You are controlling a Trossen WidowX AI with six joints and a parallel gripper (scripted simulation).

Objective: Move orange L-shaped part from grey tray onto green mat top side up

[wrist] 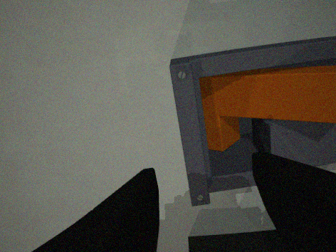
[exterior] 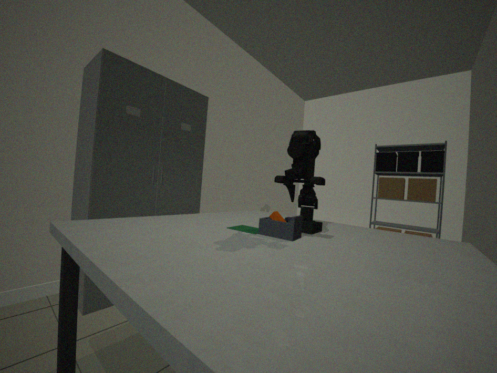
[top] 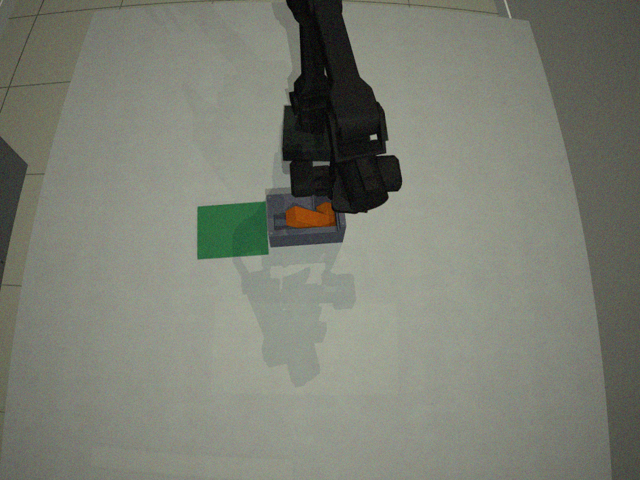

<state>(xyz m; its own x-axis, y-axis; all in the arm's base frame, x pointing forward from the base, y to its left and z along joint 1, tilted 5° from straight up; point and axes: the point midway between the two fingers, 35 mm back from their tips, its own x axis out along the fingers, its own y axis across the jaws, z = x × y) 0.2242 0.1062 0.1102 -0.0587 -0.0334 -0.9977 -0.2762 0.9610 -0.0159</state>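
My gripper tip is 10 cm above the orange L-shaped part and 4 cm to the left of it.
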